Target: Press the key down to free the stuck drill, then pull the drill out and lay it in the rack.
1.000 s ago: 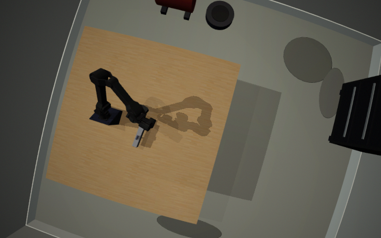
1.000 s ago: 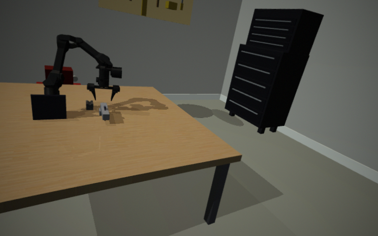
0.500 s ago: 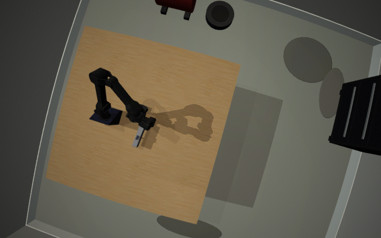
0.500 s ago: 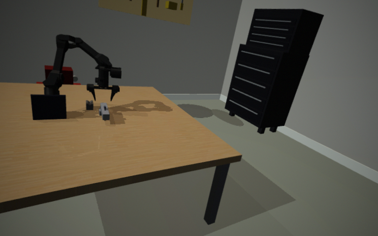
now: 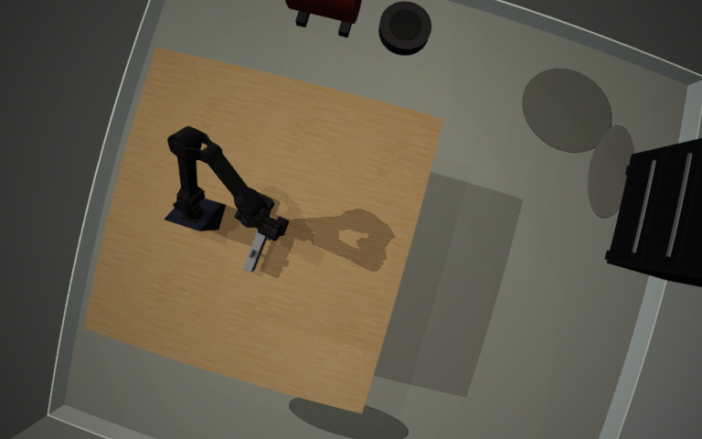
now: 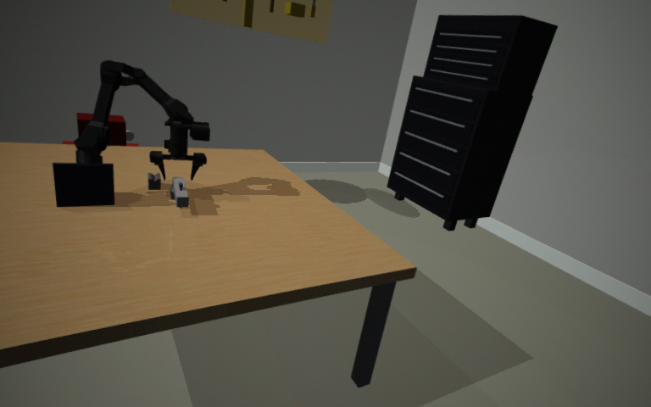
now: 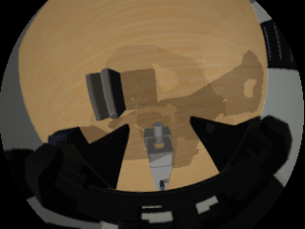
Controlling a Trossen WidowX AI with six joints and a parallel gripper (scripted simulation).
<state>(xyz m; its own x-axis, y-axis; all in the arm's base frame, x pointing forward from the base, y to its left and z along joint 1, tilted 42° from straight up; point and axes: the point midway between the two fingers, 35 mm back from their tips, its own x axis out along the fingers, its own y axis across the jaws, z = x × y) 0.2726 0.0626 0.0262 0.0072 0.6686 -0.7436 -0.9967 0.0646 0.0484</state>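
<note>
Now: gripper tip 1 cm past the drill and 6 cm to the left of it. The rest, counted from my gripper tip: dark key 2 cm behind, 15 cm to the right, 1 cm above; then grey holder block 1 cm behind, 12 cm to the right; then rack 7 cm behind, 5 cm to the left, 3 cm below.
</note>
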